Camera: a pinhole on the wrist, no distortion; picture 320 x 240 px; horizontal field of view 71.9 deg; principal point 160.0 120.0 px. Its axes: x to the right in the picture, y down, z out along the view. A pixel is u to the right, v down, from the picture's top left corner.
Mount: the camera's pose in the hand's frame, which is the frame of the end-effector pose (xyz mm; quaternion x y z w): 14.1 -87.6 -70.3 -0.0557 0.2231 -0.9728 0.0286
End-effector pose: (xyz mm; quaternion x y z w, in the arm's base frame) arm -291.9 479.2 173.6 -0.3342 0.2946 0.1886 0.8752
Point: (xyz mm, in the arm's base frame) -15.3 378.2 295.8
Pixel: 99.8 199.6
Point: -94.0 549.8 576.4
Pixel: 242.7 93.4
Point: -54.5 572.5 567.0
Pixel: 221.1 90.5
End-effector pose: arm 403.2 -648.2 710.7 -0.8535 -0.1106 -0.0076 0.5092
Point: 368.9 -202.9 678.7
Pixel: 171.4 62.7
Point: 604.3 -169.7 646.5
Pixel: 66.7 40.5
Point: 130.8 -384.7 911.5
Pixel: outside the picture
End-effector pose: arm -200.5 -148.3 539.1 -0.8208 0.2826 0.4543 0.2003
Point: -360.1 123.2 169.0
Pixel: 109.6 13.1
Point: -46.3 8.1 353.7
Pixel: 13.5 163.1
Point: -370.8 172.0 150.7
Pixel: 118.4 26.3
